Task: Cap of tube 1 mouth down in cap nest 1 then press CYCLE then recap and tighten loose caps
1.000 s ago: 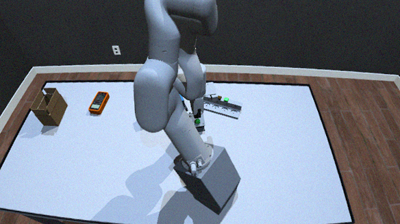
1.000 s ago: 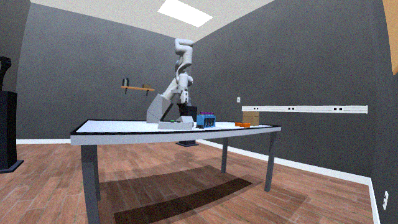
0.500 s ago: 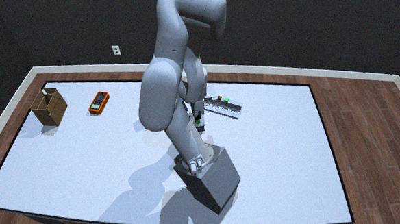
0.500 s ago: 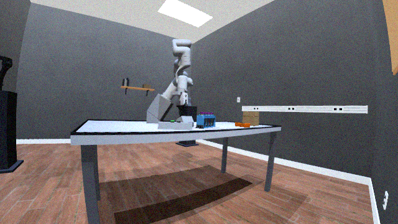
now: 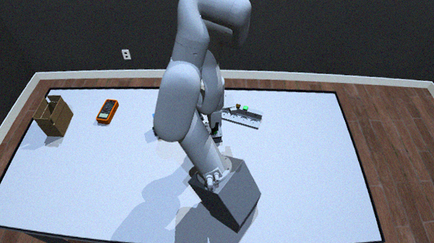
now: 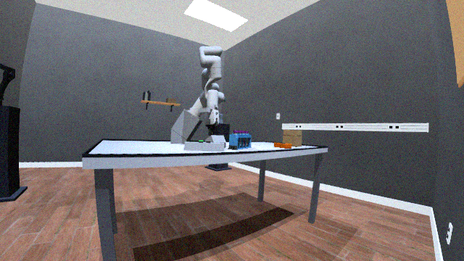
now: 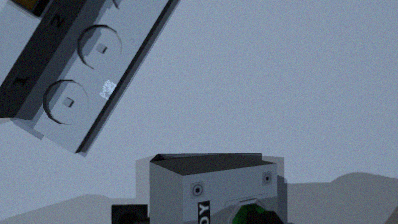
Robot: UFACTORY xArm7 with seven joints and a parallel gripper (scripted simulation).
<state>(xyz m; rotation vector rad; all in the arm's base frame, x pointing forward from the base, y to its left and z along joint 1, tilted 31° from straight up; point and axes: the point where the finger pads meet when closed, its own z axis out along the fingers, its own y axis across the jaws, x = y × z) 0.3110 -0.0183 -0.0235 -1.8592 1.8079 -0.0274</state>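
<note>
My gripper is now 2 cm short of the grey key housing, 2 cm to the right of it and 5 cm above it.
</note>
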